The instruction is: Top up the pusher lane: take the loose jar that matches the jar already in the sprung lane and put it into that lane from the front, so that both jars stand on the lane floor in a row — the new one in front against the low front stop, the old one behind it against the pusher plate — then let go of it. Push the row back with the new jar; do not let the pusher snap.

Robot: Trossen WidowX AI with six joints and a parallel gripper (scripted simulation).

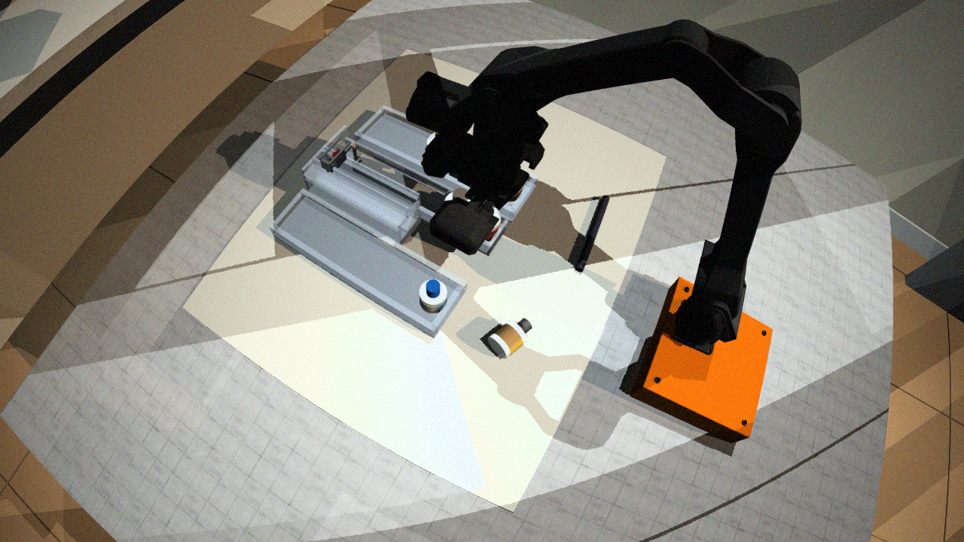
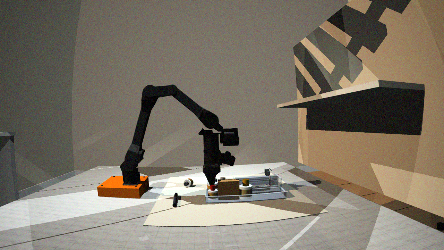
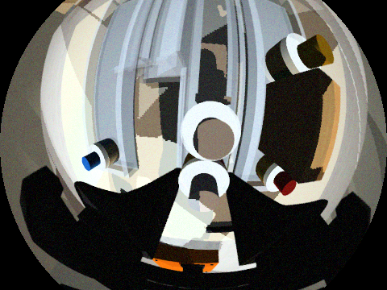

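The cream mat is 60 mm ahead of my gripper tip and 30 mm below it. Round my gripper tip: cardboard box 90 mm to the right, 50 mm ahead, 10 mm above; then black rod 140 mm behind, 80 mm to the right, 30 mm below.
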